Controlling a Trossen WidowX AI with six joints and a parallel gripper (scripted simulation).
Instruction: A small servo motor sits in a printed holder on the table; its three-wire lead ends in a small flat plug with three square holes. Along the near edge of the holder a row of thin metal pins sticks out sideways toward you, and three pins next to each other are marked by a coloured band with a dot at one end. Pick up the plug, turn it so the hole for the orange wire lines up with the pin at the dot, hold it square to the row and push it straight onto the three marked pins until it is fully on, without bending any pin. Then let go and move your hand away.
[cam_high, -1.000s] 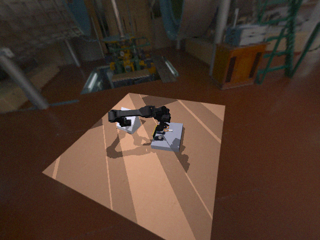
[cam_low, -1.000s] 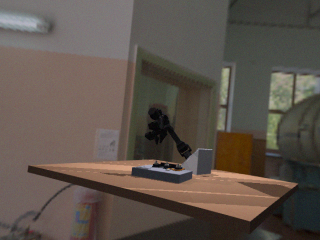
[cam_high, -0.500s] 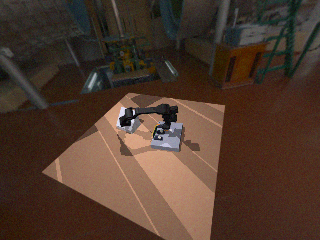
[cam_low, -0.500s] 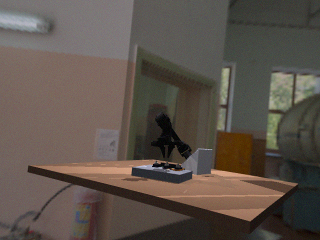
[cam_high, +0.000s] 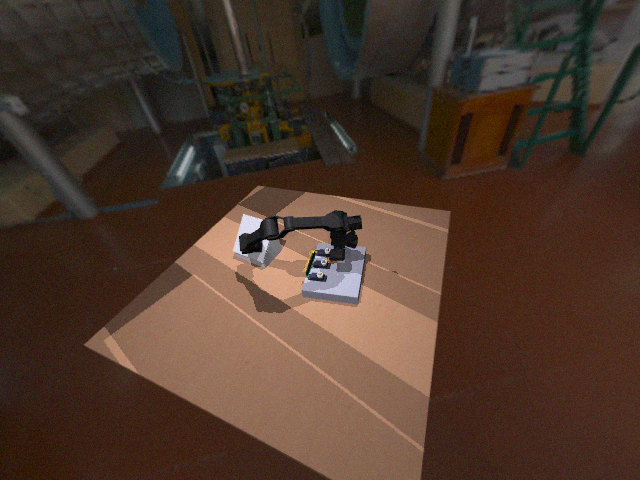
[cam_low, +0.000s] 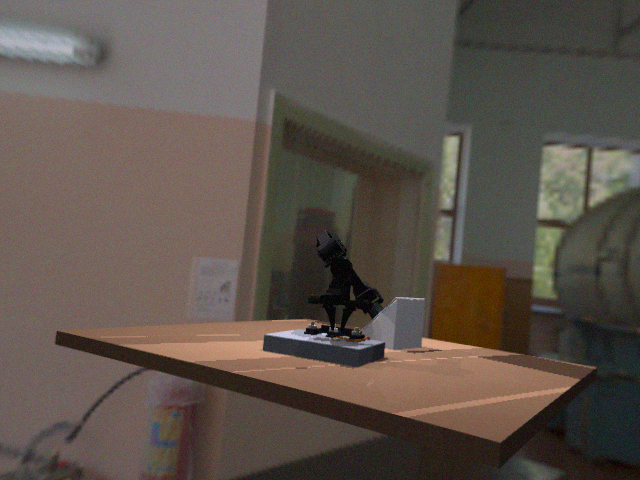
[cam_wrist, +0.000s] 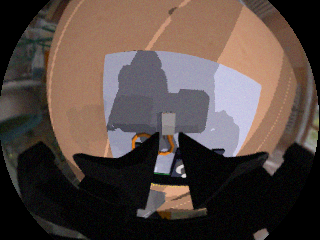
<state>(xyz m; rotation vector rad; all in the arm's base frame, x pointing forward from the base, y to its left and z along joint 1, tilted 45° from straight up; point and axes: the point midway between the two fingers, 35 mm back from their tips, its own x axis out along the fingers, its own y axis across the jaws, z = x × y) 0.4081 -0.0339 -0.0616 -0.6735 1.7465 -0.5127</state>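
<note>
My gripper tip is 5 cm above the grey printed holder, 4 cm to the left of it and 3 cm short of it. Round my gripper tip: yellow band: 13 cm behind, 1 cm to the left.
</note>
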